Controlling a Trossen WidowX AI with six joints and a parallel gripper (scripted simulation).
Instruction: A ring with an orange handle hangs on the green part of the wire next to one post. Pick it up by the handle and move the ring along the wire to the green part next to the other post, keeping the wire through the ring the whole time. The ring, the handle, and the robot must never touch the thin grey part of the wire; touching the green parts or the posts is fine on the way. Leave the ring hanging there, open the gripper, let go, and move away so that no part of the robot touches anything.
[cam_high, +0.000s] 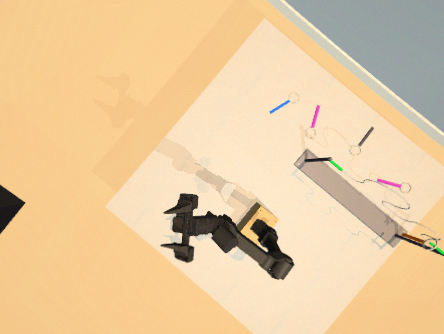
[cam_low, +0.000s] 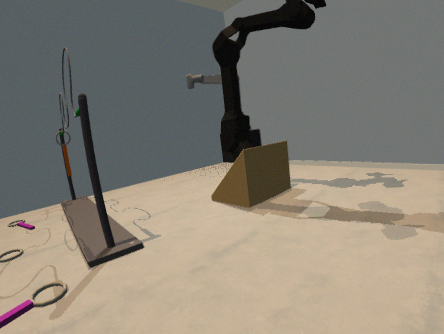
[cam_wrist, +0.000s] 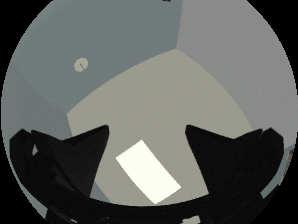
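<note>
Now: the ring with orange handle 90 cm to the right of my gripper tip, 49 cm ahead of it and 44 cm below it.
</note>
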